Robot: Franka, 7 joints.
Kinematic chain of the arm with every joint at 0, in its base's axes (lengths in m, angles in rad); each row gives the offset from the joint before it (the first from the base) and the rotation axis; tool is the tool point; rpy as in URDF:
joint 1: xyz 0 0 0.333 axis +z
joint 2: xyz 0 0 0 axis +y
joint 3: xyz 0 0 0.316 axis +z
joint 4: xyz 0.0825 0 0 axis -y
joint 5: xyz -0.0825 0 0.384 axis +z
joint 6: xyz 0 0 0 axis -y
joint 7: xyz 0.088 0 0 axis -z
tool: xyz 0 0 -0.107 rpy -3.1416 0 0
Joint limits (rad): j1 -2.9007..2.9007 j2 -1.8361..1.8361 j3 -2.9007..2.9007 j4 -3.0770..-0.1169 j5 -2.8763..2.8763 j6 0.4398..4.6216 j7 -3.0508..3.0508
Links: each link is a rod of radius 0.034 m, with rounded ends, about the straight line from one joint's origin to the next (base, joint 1, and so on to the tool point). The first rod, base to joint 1, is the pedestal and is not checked.
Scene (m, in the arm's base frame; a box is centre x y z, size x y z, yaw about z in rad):
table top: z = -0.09
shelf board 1: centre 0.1 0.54 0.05 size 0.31 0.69 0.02 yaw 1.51
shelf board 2: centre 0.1 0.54 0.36 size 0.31 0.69 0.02 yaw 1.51
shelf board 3: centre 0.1 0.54 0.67 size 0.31 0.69 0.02 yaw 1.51
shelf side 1: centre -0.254 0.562 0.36 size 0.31 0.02 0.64 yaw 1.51
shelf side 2: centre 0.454 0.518 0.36 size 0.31 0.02 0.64 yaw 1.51
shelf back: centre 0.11 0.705 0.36 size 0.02 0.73 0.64 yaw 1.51
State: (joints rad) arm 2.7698 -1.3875 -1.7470 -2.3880 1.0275 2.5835 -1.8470
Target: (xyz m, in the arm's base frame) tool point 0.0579 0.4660 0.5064
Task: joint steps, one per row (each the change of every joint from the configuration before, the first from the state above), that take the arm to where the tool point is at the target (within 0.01 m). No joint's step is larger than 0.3 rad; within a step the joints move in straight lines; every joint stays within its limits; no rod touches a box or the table.
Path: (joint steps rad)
1: -0.2612 0.0494 -0.0014 -0.1804 -0.0011 -0.0482 0.0000
2: -0.2611 0.0494 -0.0014 -0.1803 -0.0011 -0.0481 0.0000
3: -0.2612 0.0494 -0.0013 -0.1804 -0.0011 -0.0482 0.0000
4: 0.1258 -0.1689 0.2139 0.0044 -0.0182 -0.1017 0.0000
5: 0.1258 -0.1689 0.2140 0.0044 -0.0181 -0.1018 0.0000
6: 0.1257 -0.1689 0.2140 0.0044 -0.0182 -0.1017 0.0000
7: 0.2686 0.2180 -0.0441 0.2637 0.0285 0.1638 0.0000
8: 0.2685 0.2180 -0.0440 0.2638 0.0285 0.1638 0.0000

